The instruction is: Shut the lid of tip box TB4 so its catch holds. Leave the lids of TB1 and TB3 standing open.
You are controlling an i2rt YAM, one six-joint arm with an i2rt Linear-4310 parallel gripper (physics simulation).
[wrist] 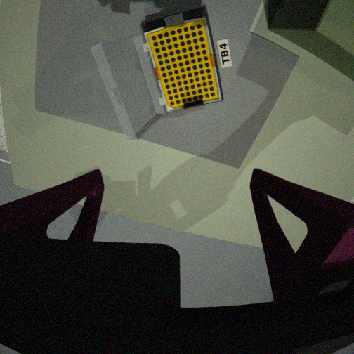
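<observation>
Tip box TB4 [185, 65] is at the upper middle of the wrist view, with a yellow perforated rack in it and its label [225, 53] to its right. Its clear lid [117, 92] stands open on the box's left side, hinged along the long left edge. A dark holder [146, 24] shows around the box's top and right edges. My gripper [176, 177] is open and empty, its two dark fingers wide apart, nearer the camera and lower in the view than the box. TB1 and TB3 do not show as labelled boxes in this view.
A green, dark-sided container [327, 47] stands at the upper right. Part of a dark object [117, 6] shows at the top edge, left of TB4. A grey mat [65, 95] lies under TB4 on a pale green surface [45, 155]. Shadows fall across both.
</observation>
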